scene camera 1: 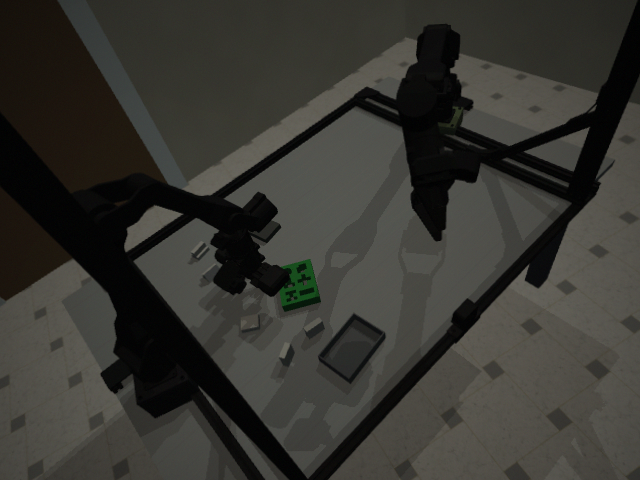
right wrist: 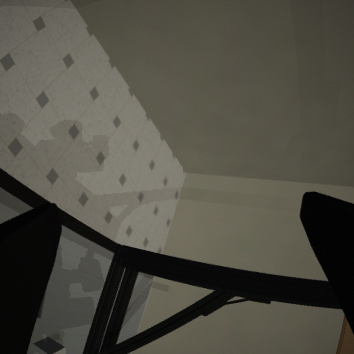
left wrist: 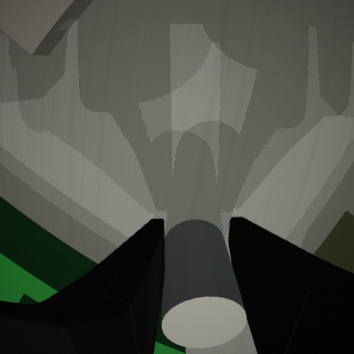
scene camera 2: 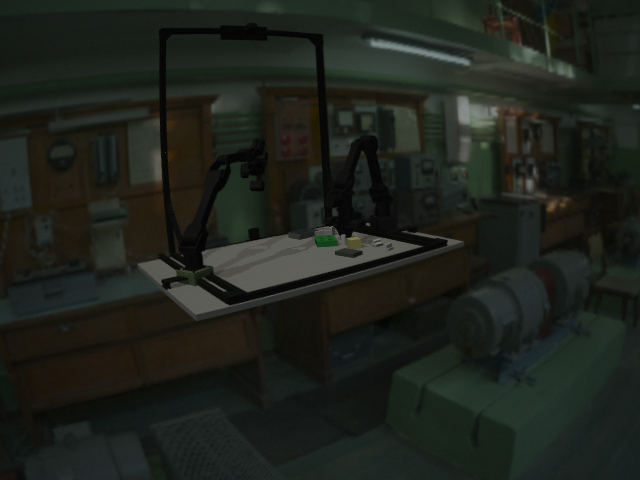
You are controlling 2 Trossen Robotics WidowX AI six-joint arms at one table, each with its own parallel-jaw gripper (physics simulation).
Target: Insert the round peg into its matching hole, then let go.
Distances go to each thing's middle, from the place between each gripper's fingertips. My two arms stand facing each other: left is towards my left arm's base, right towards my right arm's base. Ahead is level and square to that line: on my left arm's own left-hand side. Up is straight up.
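Right hand 28 cm above the dark tray (scene camera 1: pixel 350 349), 14 cm to the right of it, 10 cm short of it. Green hole board (scene camera 1: pixel 304 295) 30 cm ahead of my right hand, 28 cm below it, 10 cm to the left of it. Green hole board 7 cm behind my left hand, 5 cm to the right of it. Dark tray 27 cm behind my left hand, 1 cm to the right of it.
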